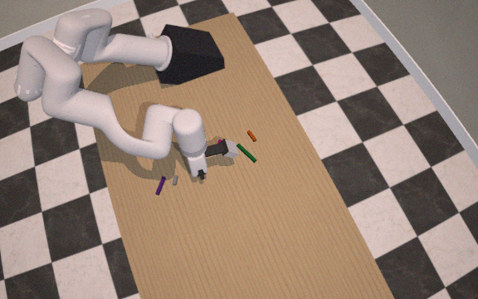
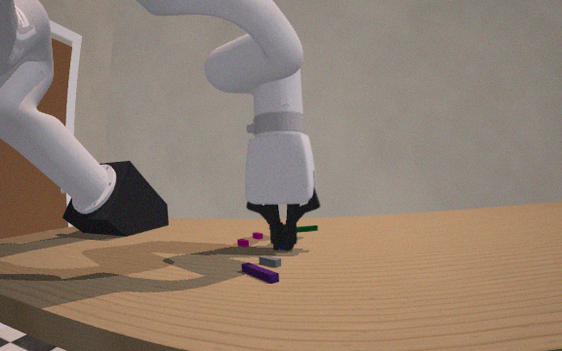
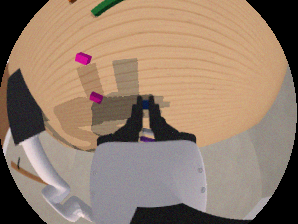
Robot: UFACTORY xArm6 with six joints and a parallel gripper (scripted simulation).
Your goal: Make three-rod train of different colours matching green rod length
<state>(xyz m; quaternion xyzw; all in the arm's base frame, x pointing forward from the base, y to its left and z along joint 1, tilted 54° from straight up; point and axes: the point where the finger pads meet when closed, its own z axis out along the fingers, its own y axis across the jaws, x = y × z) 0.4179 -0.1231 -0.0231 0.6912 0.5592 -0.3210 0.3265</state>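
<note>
Now: the blue rod 2 cm below my hand. The rest, counted from my hand: purple rod 1 cm behind, 13 cm to the right, 2 cm below; grey rod 1 cm behind, 8 cm to the right, 2 cm below; green rod 1 cm ahead, 16 cm to the left, 2 cm below.
</note>
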